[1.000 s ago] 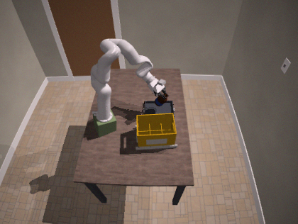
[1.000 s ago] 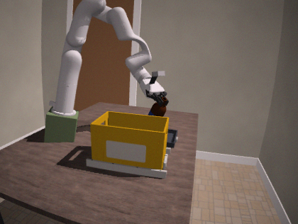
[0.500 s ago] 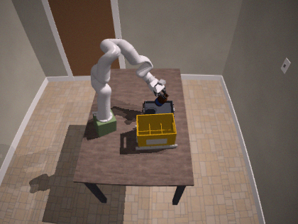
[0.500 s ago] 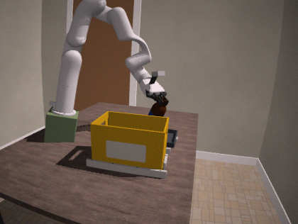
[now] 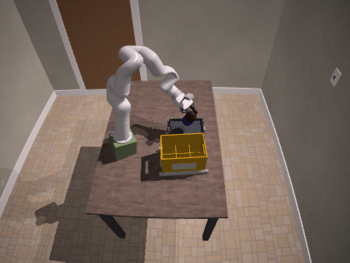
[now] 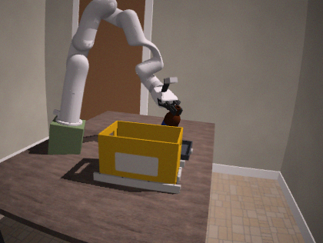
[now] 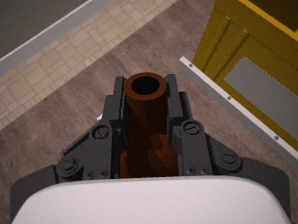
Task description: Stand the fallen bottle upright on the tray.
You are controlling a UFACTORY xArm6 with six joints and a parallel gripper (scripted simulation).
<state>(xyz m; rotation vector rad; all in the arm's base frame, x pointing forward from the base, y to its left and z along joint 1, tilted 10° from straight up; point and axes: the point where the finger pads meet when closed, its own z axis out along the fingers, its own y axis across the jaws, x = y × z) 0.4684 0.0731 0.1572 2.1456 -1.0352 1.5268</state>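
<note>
Right now my hand is 2 cm past the bottle, 2 cm to the right of it and 5 cm above it. From my hand the other things lie so: yellow crate: 10 cm behind, 24 cm to the right, 12 cm below; tray: 4 cm behind, 3 cm to the left, 20 cm below.
</note>
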